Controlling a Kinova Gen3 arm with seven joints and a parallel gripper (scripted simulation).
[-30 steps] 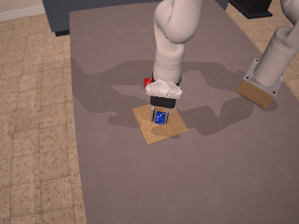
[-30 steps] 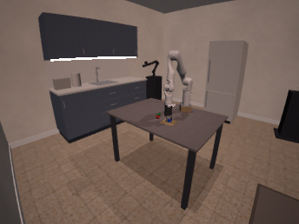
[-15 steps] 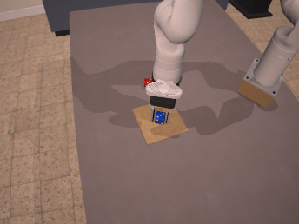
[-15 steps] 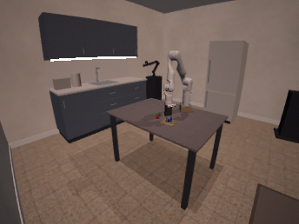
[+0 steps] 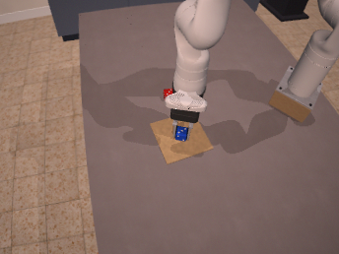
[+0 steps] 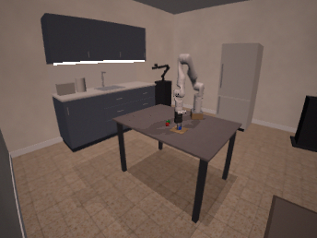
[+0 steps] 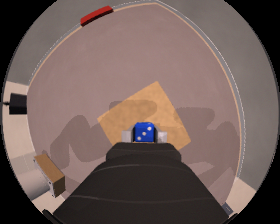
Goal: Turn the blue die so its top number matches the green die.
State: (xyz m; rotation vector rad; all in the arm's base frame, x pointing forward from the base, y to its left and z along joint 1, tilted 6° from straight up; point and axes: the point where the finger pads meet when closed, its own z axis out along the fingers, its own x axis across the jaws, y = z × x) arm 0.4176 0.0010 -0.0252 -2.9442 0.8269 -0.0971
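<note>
Right now the blue die is right at my hand. The rest, counted from my hand: red die 150 mm to the right, 20 mm behind, 10 mm below; tan mat 20 mm below; green die 180 mm to the right, 80 mm behind, 10 mm below.
</note>
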